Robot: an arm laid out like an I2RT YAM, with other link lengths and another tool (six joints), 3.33 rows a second.
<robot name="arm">
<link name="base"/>
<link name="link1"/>
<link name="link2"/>
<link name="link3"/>
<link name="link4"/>
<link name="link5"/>
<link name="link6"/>
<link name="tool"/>
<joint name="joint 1" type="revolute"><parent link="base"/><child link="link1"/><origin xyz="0 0 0.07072" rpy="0 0 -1.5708"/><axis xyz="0 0 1"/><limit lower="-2.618" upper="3.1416"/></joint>
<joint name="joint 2" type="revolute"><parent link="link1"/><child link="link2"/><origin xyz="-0.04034 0.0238 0.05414" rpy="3.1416 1.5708 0"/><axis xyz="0 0 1"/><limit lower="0" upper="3.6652"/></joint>
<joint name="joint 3" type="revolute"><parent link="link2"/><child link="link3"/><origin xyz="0 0.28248 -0.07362" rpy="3.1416 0 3.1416"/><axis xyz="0 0 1"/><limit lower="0" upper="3.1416"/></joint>
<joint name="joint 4" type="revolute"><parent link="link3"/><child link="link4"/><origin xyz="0.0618 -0.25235 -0.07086" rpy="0 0 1.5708"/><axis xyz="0 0 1"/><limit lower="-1.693" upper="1.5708"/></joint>
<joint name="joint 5" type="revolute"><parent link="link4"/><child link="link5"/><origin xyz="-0.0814 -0.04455 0.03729" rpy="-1.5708 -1.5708 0"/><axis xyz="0 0 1"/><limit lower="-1.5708" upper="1.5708"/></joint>
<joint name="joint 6" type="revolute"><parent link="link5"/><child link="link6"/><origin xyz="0 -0.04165 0.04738" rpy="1.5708 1.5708 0"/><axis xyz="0 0 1"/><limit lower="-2.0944" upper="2.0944"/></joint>
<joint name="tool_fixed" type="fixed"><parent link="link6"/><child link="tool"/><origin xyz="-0.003 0.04 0.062" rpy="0 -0.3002 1.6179"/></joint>
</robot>
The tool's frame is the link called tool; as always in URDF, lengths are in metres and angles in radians.
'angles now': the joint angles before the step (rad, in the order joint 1, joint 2, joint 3, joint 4, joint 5, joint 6). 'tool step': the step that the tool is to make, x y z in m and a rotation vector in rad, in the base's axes. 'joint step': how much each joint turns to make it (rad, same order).
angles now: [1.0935, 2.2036, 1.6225, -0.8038, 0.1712, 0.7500]
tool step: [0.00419, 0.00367, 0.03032, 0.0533, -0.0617, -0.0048]
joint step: [0.0022, -0.0606, 0.0145, 0.0006, 0.0312, 0.0001]
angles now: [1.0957, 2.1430, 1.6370, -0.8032, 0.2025, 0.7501]
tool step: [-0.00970, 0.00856, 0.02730, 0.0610, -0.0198, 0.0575]
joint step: [0.0260, -0.0628, 0.0050, 0.0010, -0.0182, -0.0279]
